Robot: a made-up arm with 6 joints. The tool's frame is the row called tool.
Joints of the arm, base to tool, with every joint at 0 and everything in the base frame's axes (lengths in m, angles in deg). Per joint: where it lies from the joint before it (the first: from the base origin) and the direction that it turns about. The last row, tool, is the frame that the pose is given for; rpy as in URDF.
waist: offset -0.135 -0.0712 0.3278 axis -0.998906 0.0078 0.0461
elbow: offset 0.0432 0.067 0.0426 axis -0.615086 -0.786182 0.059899
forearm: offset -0.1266 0.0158 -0.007 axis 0 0 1
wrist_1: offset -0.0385 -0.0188 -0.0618 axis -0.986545 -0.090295 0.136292
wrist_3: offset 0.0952 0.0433 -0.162 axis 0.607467 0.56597 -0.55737
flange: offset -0.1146 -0.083 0.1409 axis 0 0 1
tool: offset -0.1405 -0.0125 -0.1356 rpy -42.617 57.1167 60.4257
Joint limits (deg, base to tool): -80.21..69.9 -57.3..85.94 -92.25..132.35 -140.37..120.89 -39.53..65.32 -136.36..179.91
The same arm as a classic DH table. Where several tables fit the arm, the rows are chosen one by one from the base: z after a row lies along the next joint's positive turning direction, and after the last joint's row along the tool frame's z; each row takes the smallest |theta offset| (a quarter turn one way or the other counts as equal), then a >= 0, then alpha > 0; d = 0 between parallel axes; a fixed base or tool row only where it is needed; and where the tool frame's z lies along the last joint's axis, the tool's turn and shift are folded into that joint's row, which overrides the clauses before.
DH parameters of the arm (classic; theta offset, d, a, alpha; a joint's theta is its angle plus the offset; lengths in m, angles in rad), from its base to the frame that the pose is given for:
base (fixed): 1.5630 0.3216 -0.0723 -1.5247
waist: -1.5307 0.1445 0.0472 0.9134
elbow: -1.5588 -0.0171 -0.1094 -1.5109
forearm: -0.8156 -0.0782 0.0152 1.4341
wrist_1: -0.8323 0.0520 0.0855 2.3838
wrist_3: -1.0808 0.0119 -0.0174 2.1620
flange: 1.1356 -0.1028 -0.1375 -1.1598
tool (fixed): 1.1582 0.0345 0.0000 0.0000
Joint limits (rad, base to tool): -1.3999..1.2200 -1.0001..1.4999 -1.6101..2.3099 -2.4499..2.1099 -0.6899..1.1400 -2.3799..3.1400

